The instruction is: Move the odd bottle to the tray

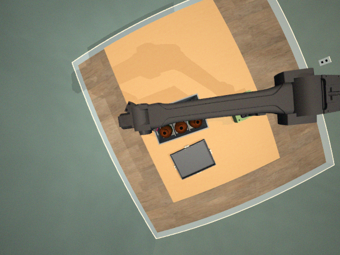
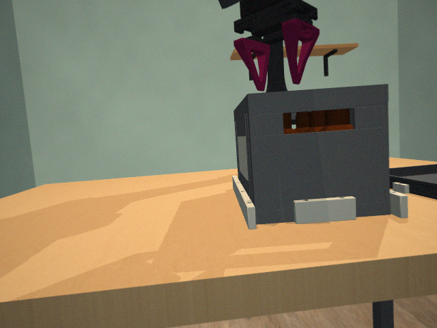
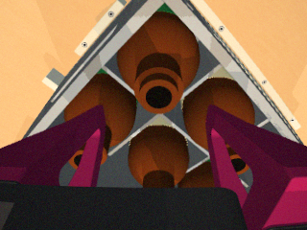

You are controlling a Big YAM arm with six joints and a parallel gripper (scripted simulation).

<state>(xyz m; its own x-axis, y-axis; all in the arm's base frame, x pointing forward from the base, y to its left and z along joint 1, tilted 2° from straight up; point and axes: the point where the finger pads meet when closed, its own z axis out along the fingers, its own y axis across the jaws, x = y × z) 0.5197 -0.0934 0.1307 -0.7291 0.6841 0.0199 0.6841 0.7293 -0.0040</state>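
The dark grey crate is 90 mm behind my hand, 40 mm to the left of it and 110 mm below it. Also, from my hand: grey tray 110 mm behind, 330 mm to the left, 180 mm below.
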